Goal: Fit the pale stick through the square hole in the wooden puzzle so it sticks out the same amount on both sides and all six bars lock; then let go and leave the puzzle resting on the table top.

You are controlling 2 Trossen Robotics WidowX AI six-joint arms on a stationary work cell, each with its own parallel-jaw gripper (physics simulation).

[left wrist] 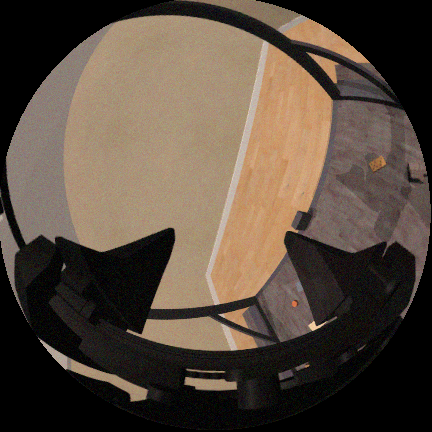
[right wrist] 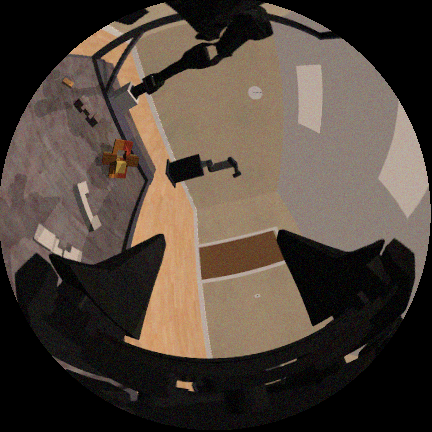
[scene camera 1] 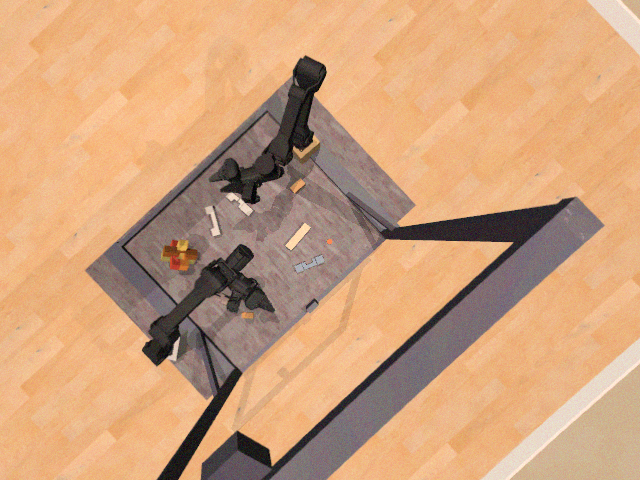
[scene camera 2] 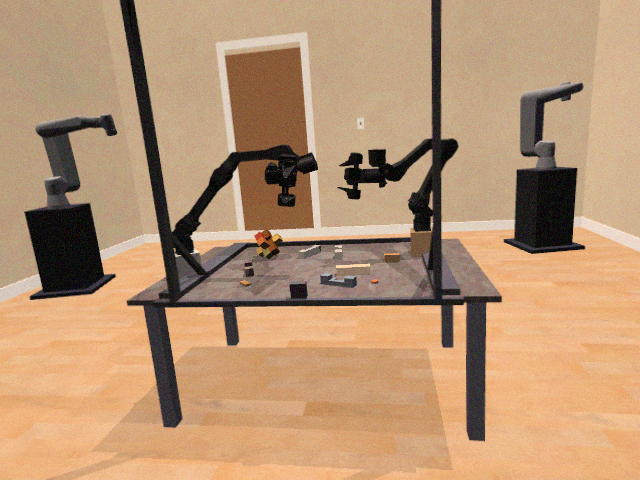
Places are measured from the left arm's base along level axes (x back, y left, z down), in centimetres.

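Pixels of known places: left gripper, fingertip midpoint: [left wrist: 232, 235] [scene camera 1: 271, 307] [scene camera 2: 284, 191]; right gripper, fingertip midpoint: [right wrist: 222, 238] [scene camera 1: 214, 185] [scene camera 2: 338, 176]; left arm's base, link origin: [right wrist: 133, 91]; right arm's base, link origin: [scene camera 1: 302, 140] [scene camera 2: 422, 229].
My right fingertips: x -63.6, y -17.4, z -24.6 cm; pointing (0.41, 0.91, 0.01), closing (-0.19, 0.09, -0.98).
Note:
Ahead of a thing's pixels: the offset from my right fingertips to its top centre.
The wooden puzzle [scene camera 1: 179, 254] [scene camera 2: 267, 244] [right wrist: 120, 160], made of crossed red, orange, yellow and brown bars, rests on the table. A small gap shows among its bars in the right wrist view; whether it runs through cannot be told. The pale stick @[dx +11.9, dy -26.6, dz +30.9 cm] [scene camera 1: 298, 236] [scene camera 2: 353, 269] lies flat on the table, apart from the puzzle. Part of the pale stick [left wrist: 315, 325] shows in the left wrist view. My left gripper [scene camera 1: 253, 310] [scene camera 2: 285, 178] [left wrist: 232, 235] is open and empty above the table. My right gripper [scene camera 1: 217, 184] [scene camera 2: 340, 176] [right wrist: 222, 238] is open and empty, also high above it.
Two whitish notched bars @[dx +11.4, dy +9.7, dz +30.9 cm] [scene camera 1: 212, 223] @[dx +2.4, dy -0.2, dz +30.9 cm] [scene camera 1: 245, 207] lie between puzzle and stick. A blue-grey notched bar @[dx +22.3, dy -33.3, dz +30.9 cm] [scene camera 1: 299, 268] [scene camera 2: 338, 282] and an orange disc @[dx +11.7, dy -40.0, dz +33.3 cm] [scene camera 1: 329, 241] [scene camera 2: 374, 281] lie near the stick. Orange blocks @[dx -9.1, dy -22.8, dz +31.1 cm] [scene camera 1: 297, 186] @[dx +48.5, dy -11.0, dz +33.3 cm] [scene camera 1: 247, 315] lie farther out. A dark block @[dx +39.3, dy -37.4, dz +28.3 cm] [scene camera 2: 298, 289] [left wrist: 301, 220] sits at the table edge.

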